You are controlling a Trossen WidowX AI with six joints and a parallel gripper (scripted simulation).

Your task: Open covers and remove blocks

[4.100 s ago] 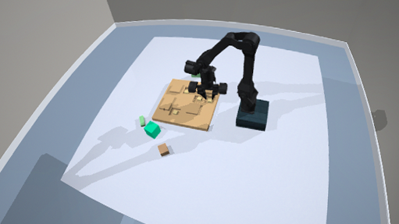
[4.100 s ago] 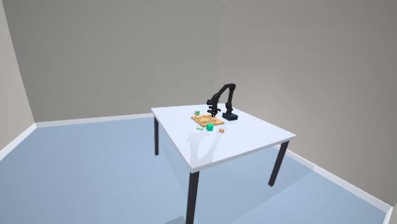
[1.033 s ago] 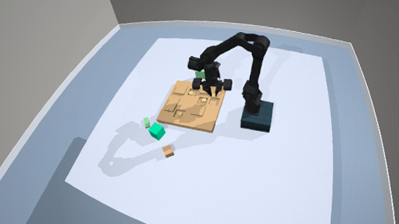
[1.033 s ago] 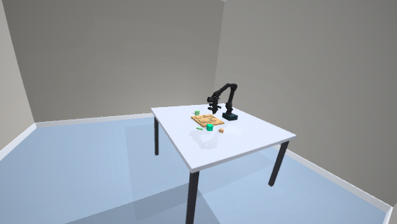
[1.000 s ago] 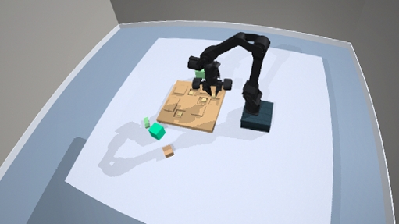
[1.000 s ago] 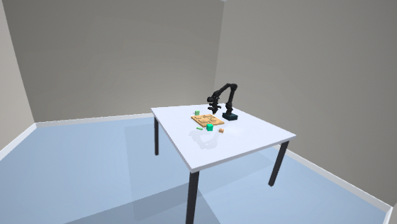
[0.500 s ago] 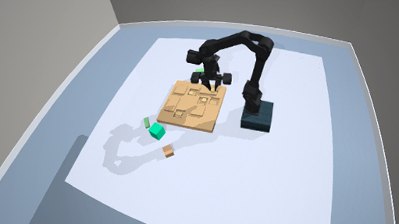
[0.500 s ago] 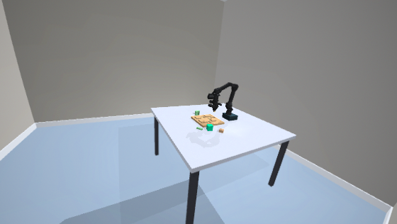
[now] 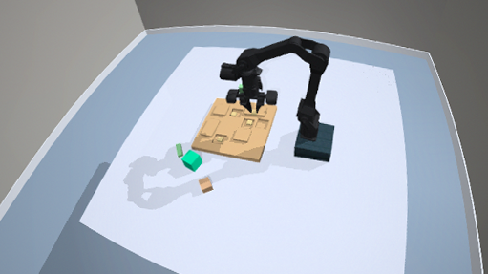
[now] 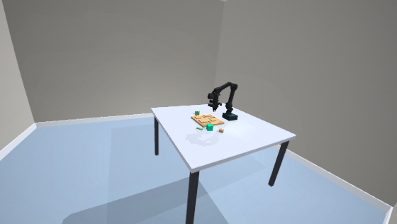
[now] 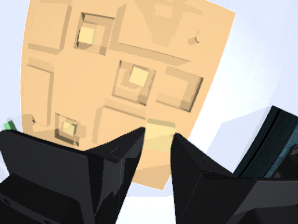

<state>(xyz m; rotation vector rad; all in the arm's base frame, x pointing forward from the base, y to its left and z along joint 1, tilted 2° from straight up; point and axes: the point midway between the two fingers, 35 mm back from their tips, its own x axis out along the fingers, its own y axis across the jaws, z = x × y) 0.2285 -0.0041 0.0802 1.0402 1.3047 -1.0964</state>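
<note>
Right now my gripper tip is 10 cm short of the tan puzzle board and 9 cm above it. From my gripper tip the other things lie so: tan cube: 31 cm to the left, 10 cm below, 9 cm ahead; light green bar: 28 cm ahead, 19 cm to the left, 11 cm below; green cube: 23 cm to the left, 19 cm ahead, 9 cm below.
</note>
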